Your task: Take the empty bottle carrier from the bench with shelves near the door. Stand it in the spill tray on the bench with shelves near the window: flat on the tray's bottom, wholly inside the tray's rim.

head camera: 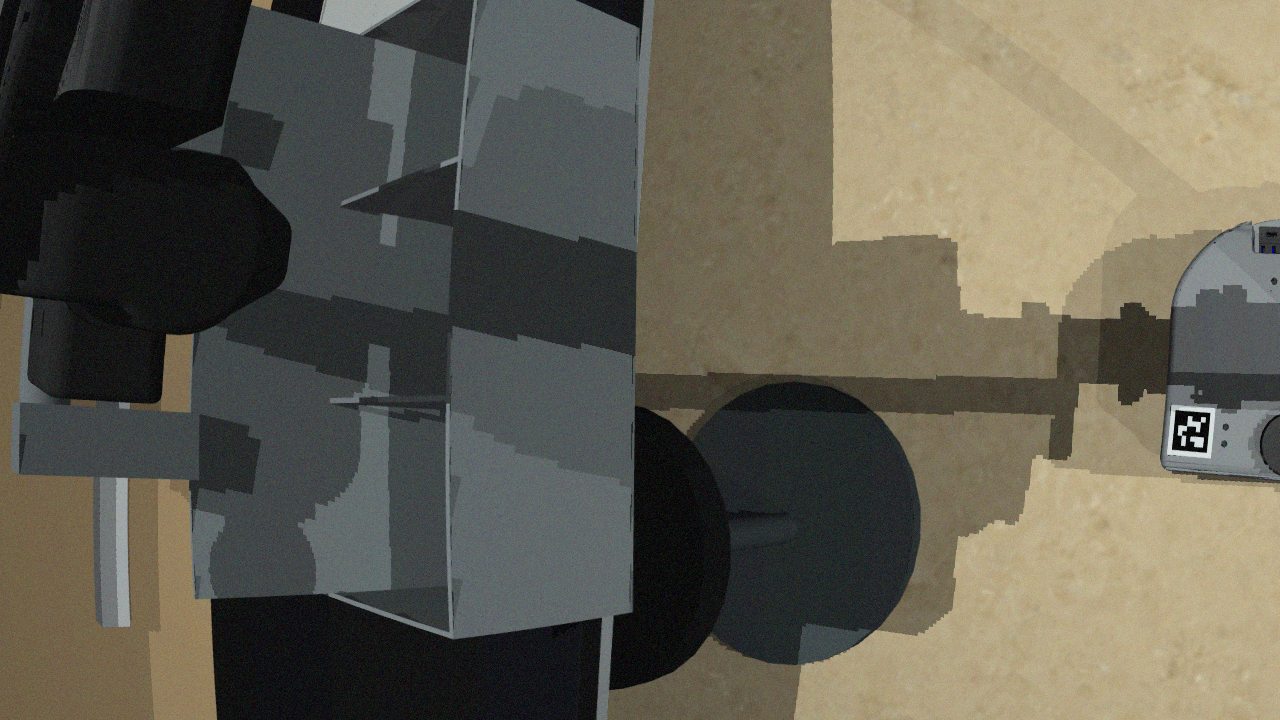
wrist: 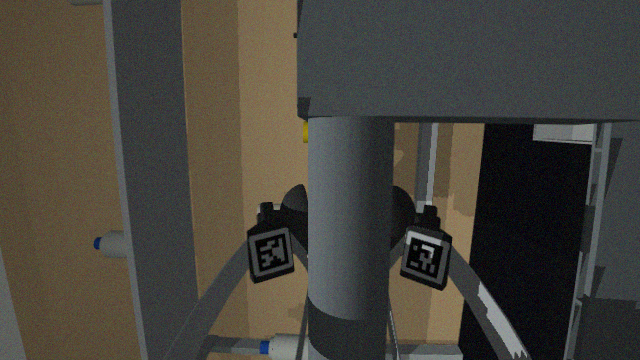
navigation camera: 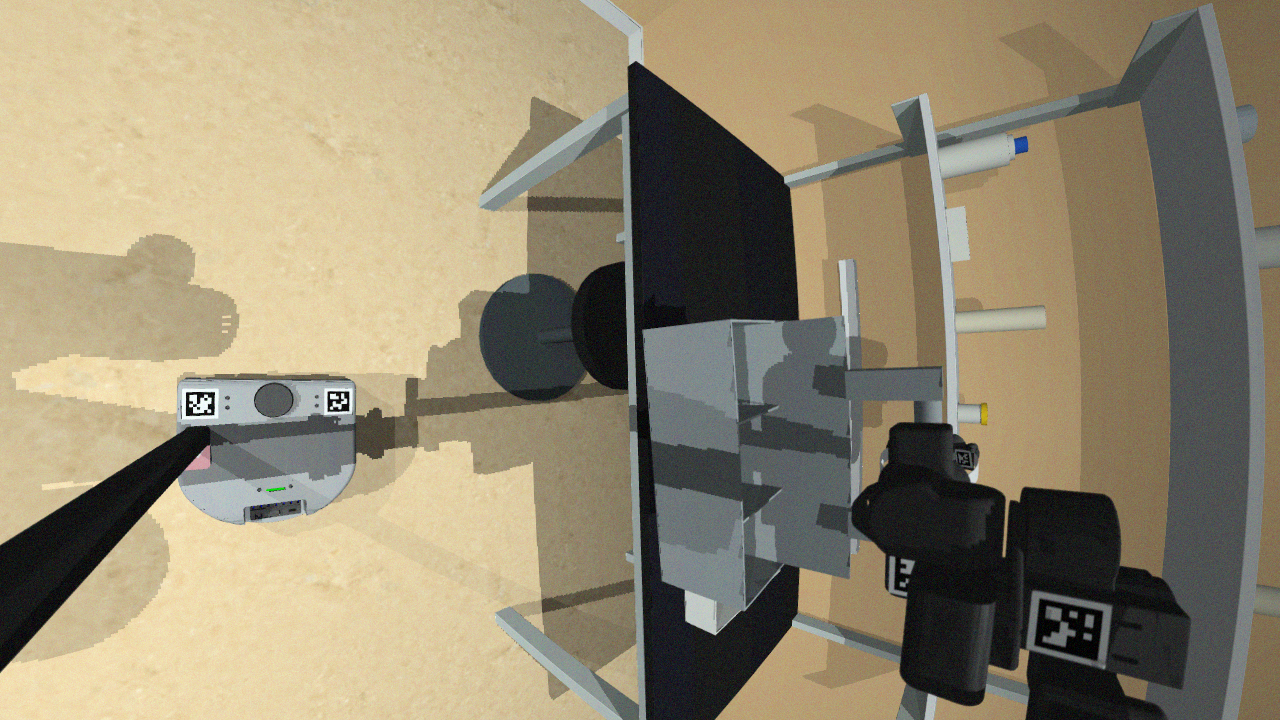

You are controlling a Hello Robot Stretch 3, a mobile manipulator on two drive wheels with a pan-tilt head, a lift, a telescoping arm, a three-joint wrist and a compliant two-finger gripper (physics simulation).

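Frame: origin at the robot's base, x ahead, y left, z up, level; centimetres.
Where they show: robot's base, origin of its link: (navigation camera: 274,398).
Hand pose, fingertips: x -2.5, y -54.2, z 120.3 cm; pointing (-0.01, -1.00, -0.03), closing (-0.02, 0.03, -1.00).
Note:
Each offset is from my fingertips to the centre of the thing. "*": to the spot under its first point. Level surfaces: height alone.
The grey bottle carrier {dx +0.1, dy +9.4, dz -12.2 cm} (head camera: 541,546) (navigation camera: 693,537) (wrist: 500,60), with thin dividers, is held over the black bench top. It looks raised, but its exact height cannot be told. My gripper (navigation camera: 935,447) (wrist: 346,209) is shut on the carrier's round handle bar; a finger stands on each side of it in the wrist view. The white spill tray is mostly hidden by the carrier: a corner {* dx -39.6, dy -11.2, dz -39.6 cm} (navigation camera: 702,611) shows below the carrier in the navigation view, and small pieces show in the head view (head camera: 344,13) and the wrist view (wrist: 565,133). Whether the whole carrier is over the tray cannot be told.
The bench {dz -44.1 cm} (navigation camera: 707,205) has shelves behind it, with an upper shelf {dz +45.4 cm} (navigation camera: 1203,358) and several bottles, one a white bottle with a blue cap {* dx +57.5, dy -49.9, dz +9.1 cm} (navigation camera: 975,155). A round dark stool (head camera: 666,546) (navigation camera: 604,326) is at the bench's front edge. My base (navigation camera: 268,447) is on the floor.

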